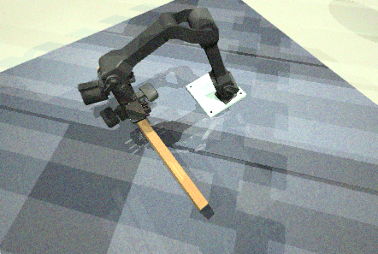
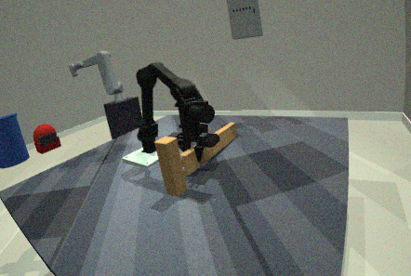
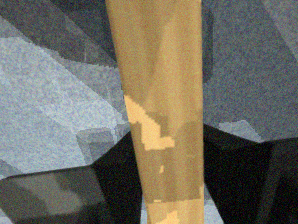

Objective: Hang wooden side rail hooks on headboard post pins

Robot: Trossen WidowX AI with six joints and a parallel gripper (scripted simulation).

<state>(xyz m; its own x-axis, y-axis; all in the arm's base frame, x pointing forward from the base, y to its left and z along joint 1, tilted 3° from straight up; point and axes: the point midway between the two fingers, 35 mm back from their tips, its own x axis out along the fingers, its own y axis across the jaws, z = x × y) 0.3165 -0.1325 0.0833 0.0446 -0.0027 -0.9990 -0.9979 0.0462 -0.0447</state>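
My gripper tip is 130 mm to the left of the headboard post, 40 mm below it and 10 mm past it.
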